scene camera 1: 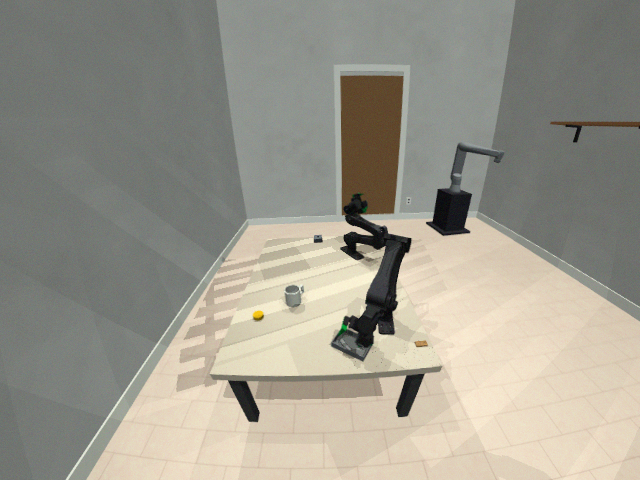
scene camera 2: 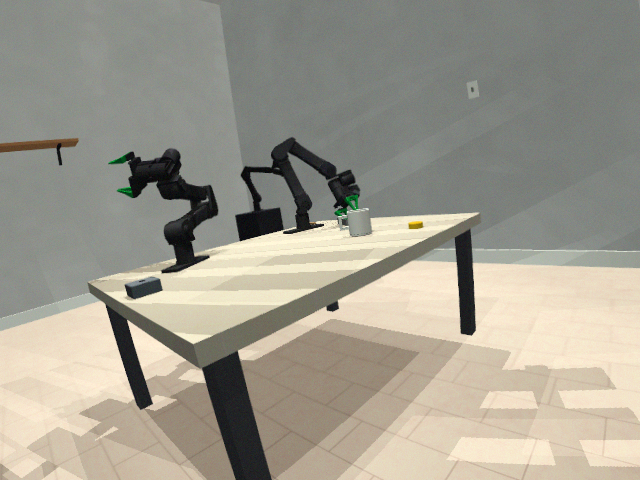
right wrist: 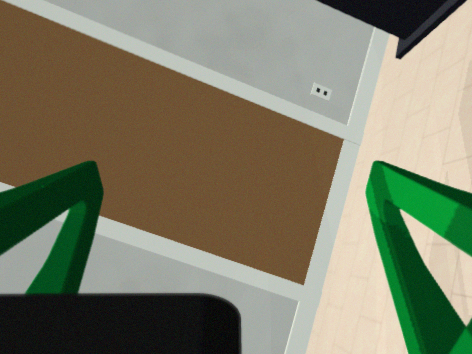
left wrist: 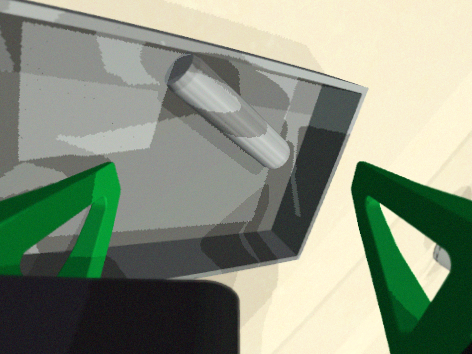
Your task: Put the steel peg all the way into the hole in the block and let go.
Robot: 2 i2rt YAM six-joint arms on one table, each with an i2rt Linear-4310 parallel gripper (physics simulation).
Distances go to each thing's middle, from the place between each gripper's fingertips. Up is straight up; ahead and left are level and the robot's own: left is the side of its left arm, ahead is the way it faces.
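The dark tray point(left wrist: 88, 89) has my right gripper 320 mm short of it, 900 mm to the right of it and 320 mm above it. Counted from that right hand, the steel peg point(left wrist: 189, 77) is 350 mm ahead, 910 mm to the left and 330 mm below.
From my left hand, I find the dark tray 10 mm to the left, 10 mm behind and 10 mm below, while the steel peg is 10 mm to the left of that hand, 10 mm ahead of it and 20 mm below it.
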